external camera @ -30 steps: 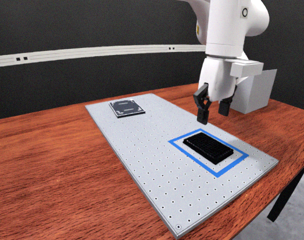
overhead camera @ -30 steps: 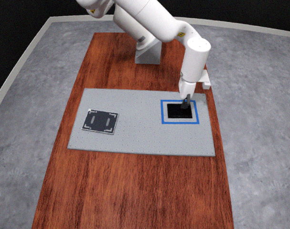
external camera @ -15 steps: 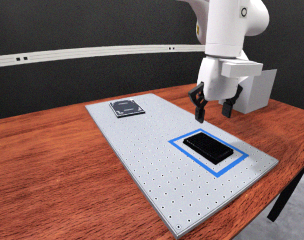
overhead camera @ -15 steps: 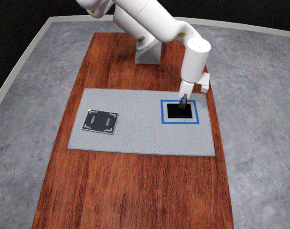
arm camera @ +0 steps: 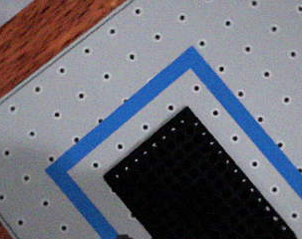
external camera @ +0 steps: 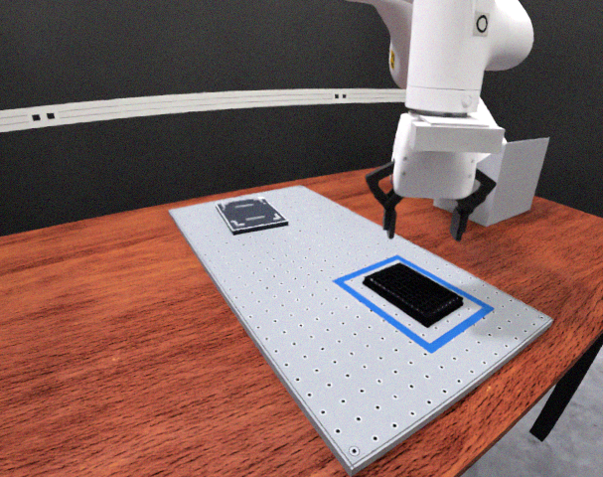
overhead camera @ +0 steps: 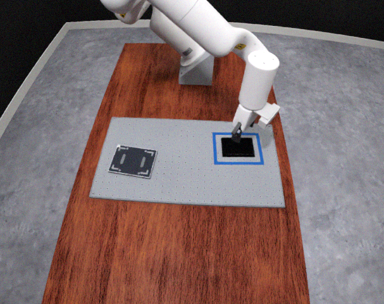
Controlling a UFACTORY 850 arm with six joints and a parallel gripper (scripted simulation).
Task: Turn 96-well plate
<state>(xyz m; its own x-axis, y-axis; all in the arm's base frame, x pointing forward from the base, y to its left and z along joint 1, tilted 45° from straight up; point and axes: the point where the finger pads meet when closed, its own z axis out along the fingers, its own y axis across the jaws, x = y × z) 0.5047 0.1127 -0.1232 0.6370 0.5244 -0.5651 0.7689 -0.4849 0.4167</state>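
The black 96-well plate is 100 mm below my hand. From my hand the other things lie so: dark plate nest N1: 70 mm ahead, 400 mm to the right, 100 mm below.
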